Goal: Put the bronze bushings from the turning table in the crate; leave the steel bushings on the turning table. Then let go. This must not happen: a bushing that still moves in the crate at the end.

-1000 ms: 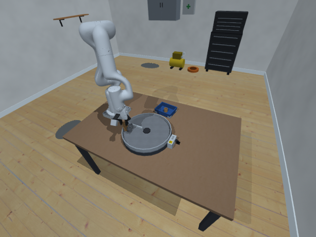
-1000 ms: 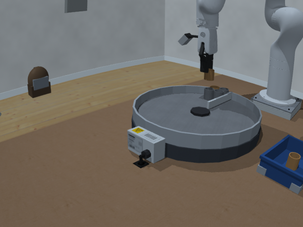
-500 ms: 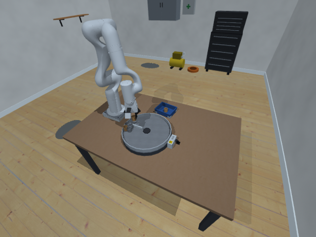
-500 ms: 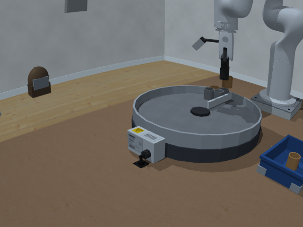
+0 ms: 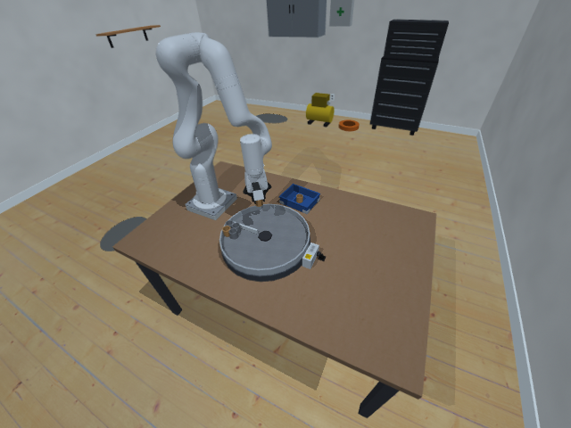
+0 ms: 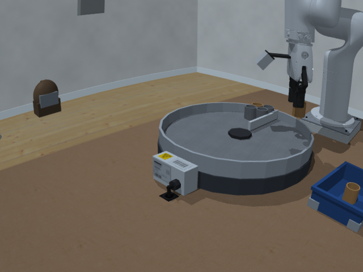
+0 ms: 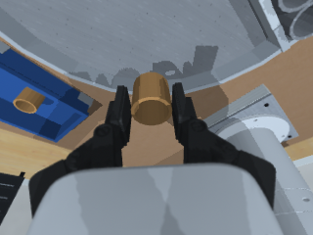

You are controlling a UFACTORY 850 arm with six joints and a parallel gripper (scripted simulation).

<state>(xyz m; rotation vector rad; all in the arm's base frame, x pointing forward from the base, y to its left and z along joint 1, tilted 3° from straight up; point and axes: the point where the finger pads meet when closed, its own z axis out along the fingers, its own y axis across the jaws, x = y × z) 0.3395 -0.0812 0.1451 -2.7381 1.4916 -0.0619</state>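
Right now my hand is 22 cm to the right of the blue crate, 16 cm short of it and 15 cm above it. The rest, counted from my hand: grey turning table: 13 cm to the right, 12 cm below, 7 cm ahead.
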